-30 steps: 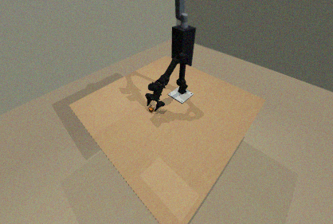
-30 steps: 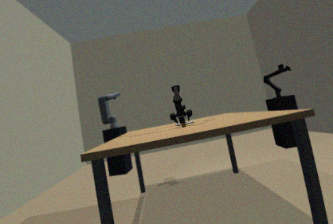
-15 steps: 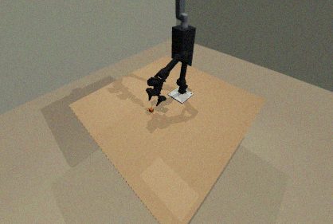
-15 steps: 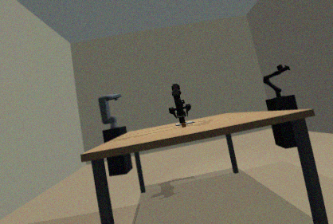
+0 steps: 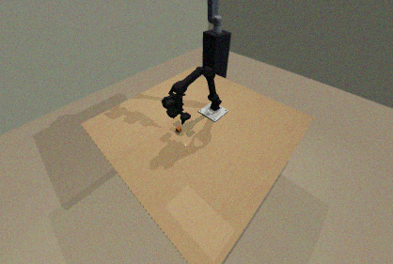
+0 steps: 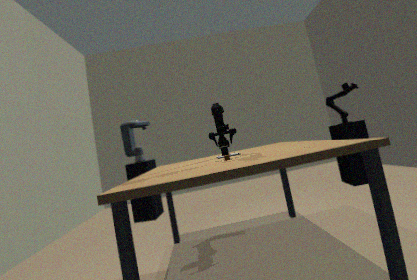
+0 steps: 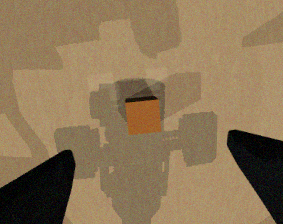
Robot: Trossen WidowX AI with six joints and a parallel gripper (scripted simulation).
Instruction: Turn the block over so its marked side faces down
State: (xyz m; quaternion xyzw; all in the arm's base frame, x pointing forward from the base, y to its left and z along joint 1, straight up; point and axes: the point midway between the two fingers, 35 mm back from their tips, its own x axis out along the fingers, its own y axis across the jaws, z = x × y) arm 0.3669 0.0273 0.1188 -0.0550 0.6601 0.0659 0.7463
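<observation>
The orange block is 80 mm below my gripper tip and 10 mm behind it.
</observation>
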